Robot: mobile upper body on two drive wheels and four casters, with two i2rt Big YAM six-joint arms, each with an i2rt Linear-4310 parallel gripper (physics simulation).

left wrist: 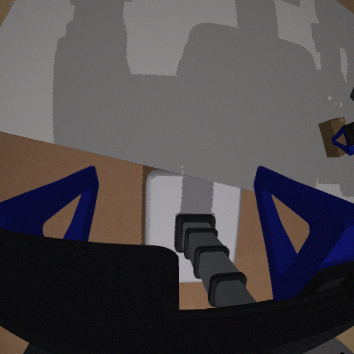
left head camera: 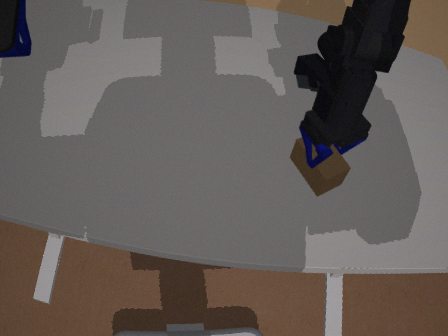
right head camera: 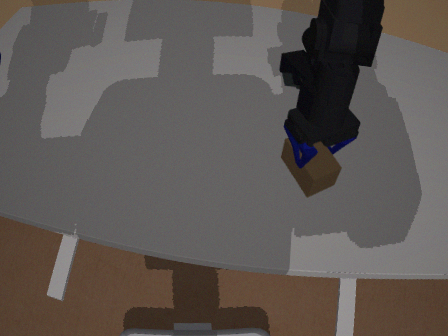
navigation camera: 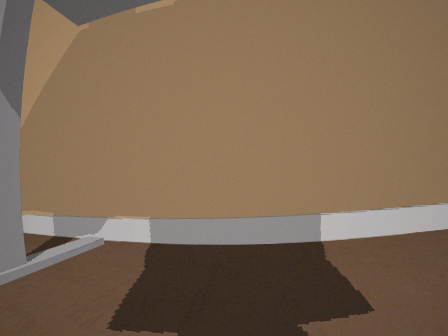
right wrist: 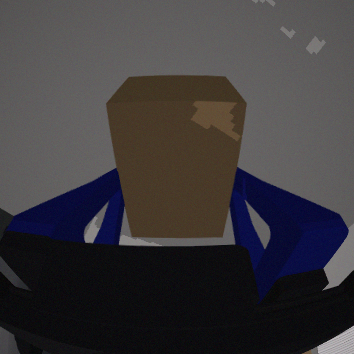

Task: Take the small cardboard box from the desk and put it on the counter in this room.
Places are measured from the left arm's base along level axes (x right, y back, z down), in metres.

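Pixels of known places: left gripper, fingertip midpoint: (left wrist: 175, 174); right gripper, fingertip midpoint: (left wrist: 338, 137) (left head camera: 323, 159) (right head camera: 313, 159) (right wrist: 176, 174).
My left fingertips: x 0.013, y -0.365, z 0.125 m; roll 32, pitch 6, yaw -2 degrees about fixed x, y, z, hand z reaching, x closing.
Ahead of a thing's pixels: the offset from my left fingertips to its top centre. "spot": to the spot under its first point. Level surfaces: height alone.
The small brown cardboard box @[dy -0.094, dx +0.440, dz +0.285 m] (left head camera: 334, 172) (right head camera: 324, 169) (left wrist: 328, 140) (right wrist: 175, 135) stands on the grey desk @[dz +0.335 m] (left head camera: 190, 160) (right head camera: 190, 160) (left wrist: 125, 110) (right wrist: 60, 75), at the right in both head views. My right gripper (left head camera: 327, 159) (right head camera: 317, 159) (right wrist: 176, 174) is shut on the box, with a blue finger against each side; the arm hides part of its near end. My left gripper (left wrist: 175, 174) is open and empty, near the desk's edge in the left wrist view; part of it shows at the upper left of the left head view. The counter does not show in these views.
White desk legs (left head camera: 49, 267) (left head camera: 334, 305) (right head camera: 62, 267) stand below the desk's far edge. A grey chair-like object (left head camera: 185, 329) shows at the bottom of the head views. The navigation camera shows a tan wall (navigation camera: 240, 110), a white baseboard (navigation camera: 235, 231) and a grey support foot @[spot: dy -0.596, dx -0.266, dz +1.269 m] (navigation camera: 65, 254) at left.
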